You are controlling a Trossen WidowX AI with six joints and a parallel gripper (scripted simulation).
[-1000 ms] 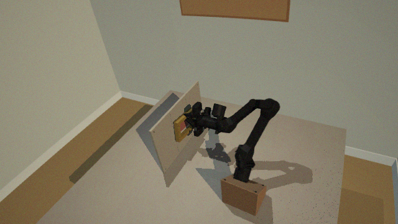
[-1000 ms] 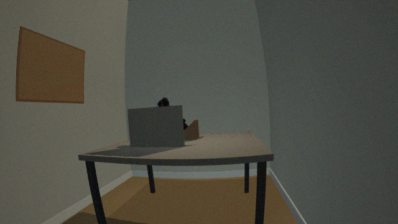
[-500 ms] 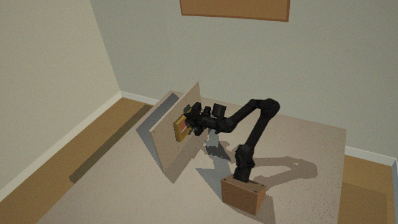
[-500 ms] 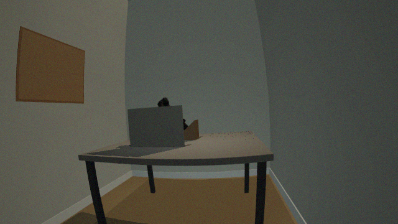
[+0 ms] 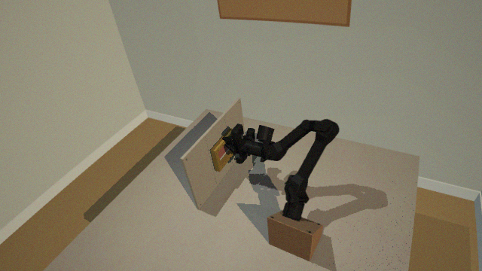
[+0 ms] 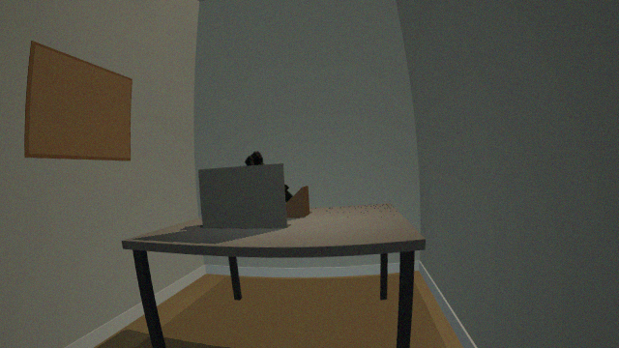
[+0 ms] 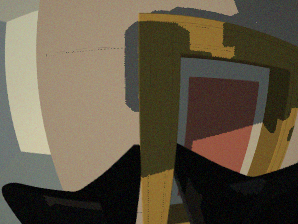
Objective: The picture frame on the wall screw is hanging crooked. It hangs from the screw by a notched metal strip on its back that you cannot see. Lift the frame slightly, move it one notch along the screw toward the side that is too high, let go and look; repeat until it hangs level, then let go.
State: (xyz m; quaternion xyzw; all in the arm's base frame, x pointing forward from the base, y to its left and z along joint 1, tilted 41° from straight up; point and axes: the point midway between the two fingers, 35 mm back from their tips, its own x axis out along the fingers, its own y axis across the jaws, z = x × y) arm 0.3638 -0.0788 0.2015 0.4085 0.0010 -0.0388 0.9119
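The picture frame is 1 cm ahead of my gripper tip and 5 cm below it. The rest, counted from my gripper tip: wall panel 2 cm ahead, 1 cm to the left, 7 cm below.
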